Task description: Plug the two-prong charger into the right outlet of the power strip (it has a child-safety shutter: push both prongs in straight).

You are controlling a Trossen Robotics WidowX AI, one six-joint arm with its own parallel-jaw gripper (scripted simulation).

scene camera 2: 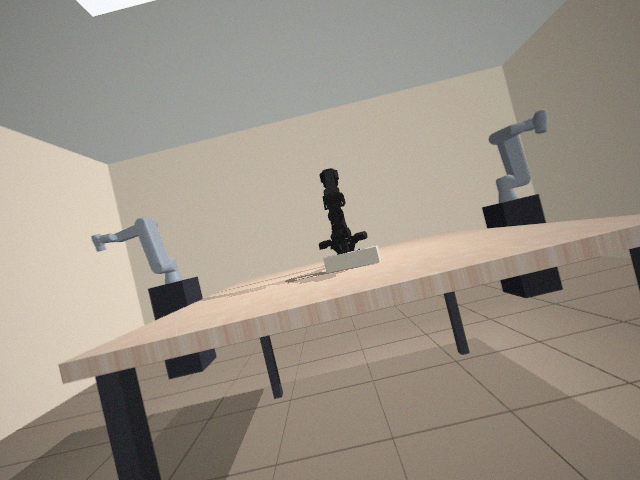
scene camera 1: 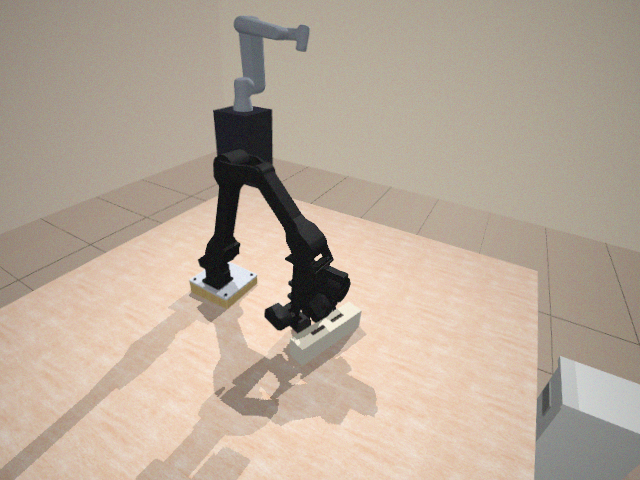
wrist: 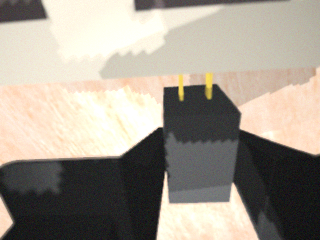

my gripper: scene camera 2; scene camera 1; wrist 191, 132
same spot on my gripper: (scene camera 1: 295, 313) = (scene camera 2: 332, 243)
